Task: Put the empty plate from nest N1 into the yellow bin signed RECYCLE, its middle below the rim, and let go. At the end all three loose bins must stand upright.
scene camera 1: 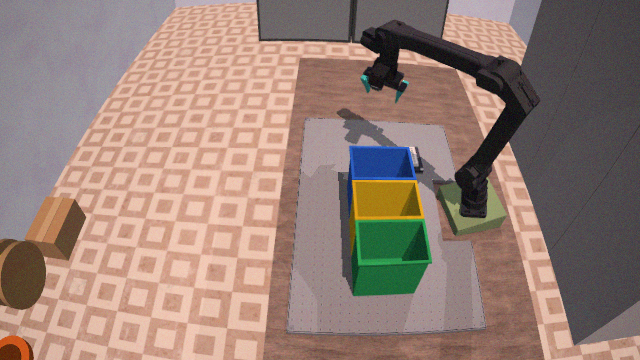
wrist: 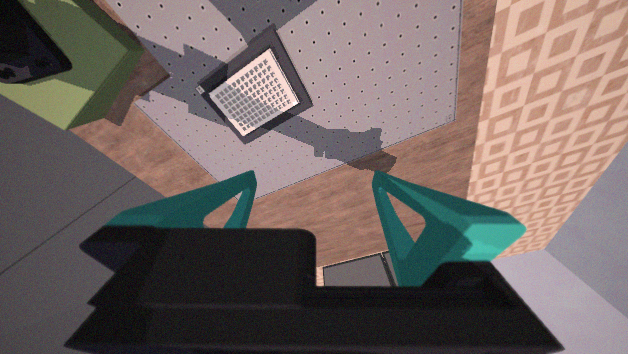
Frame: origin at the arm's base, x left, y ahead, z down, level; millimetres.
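Where they show: gripper, fingertip midpoint: (scene camera 1: 382, 97) (wrist: 314, 177); arm's base, link origin: (scene camera 1: 473, 202).
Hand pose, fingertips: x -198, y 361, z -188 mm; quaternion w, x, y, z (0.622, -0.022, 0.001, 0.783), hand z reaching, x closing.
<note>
Things, the pixels of their top centre, and the offset from my fingertips. Level surfaces: height alone.
- yellow bin, top centre: (scene camera 1: 387, 198) dx +376, dy -70, dz +45 mm
- blue bin, top centre: (scene camera 1: 382, 162) dx +247, dy -37, dz +45 mm
- green bin, top centre: (scene camera 1: 393, 241) dx +504, dy -104, dz +45 mm
- perforated grey mat, surface height: dz +225 mm
- wooden table top, surface height: dz +238 mm
A white plate with a grid of wells (scene camera 1: 413, 156) (wrist: 257, 92) sits in a dark nest (scene camera 1: 419, 163) (wrist: 303, 95). In the scene view the blue bin partly hides it. No nest sign can be read. The yellow bin (scene camera 1: 385, 199) stands upright between the blue bin (scene camera 1: 382, 162) and the green bin (scene camera 1: 387, 277), which also stand upright. The RECYCLE sign does not show. My gripper (scene camera 1: 384, 91) (wrist: 314, 177) is open and empty, high above the far end of the table, beyond the nest and the blue bin.
The perforated grey mat (scene camera 1: 320, 280) (wrist: 380, 65) lies on the wooden table top (scene camera 1: 330, 90) (wrist: 345, 210). The arm stands on a green block (scene camera 1: 492, 210) (wrist: 45, 107) right of the bins. A dark grey panel (scene camera 1: 590, 150) rises at the right. A cardboard box (scene camera 1: 55, 225) lies at the left.
</note>
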